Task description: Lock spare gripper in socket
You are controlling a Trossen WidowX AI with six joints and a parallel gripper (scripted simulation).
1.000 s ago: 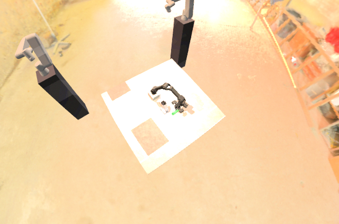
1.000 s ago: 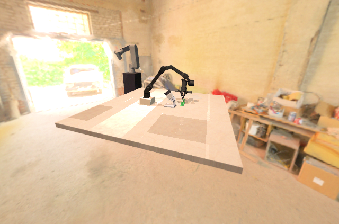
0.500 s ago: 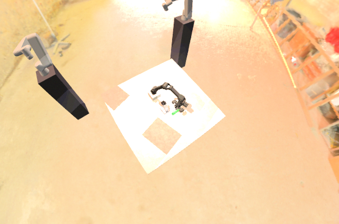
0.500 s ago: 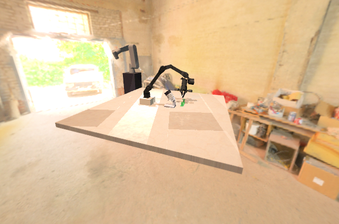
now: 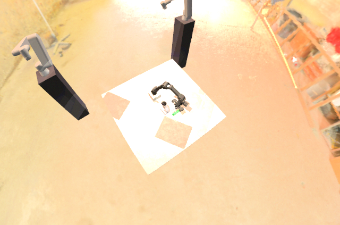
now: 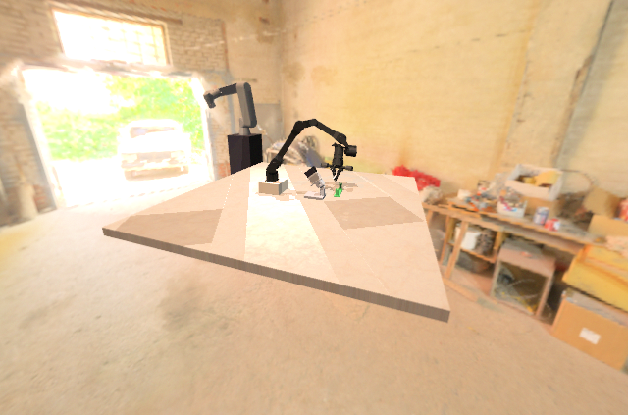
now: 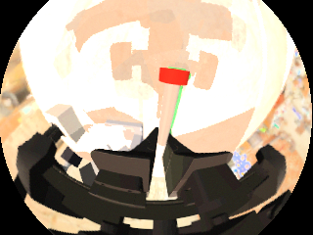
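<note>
Right now the green strip is 2 cm ahead of my gripper tip, 1 cm to the left of it and 5 cm below it. The rest, counted from my gripper tip: grey mount 8 cm behind, 10 cm to the right, 2 cm below; spare gripper 10 cm behind, 10 cm to the right, 4 cm above.
</note>
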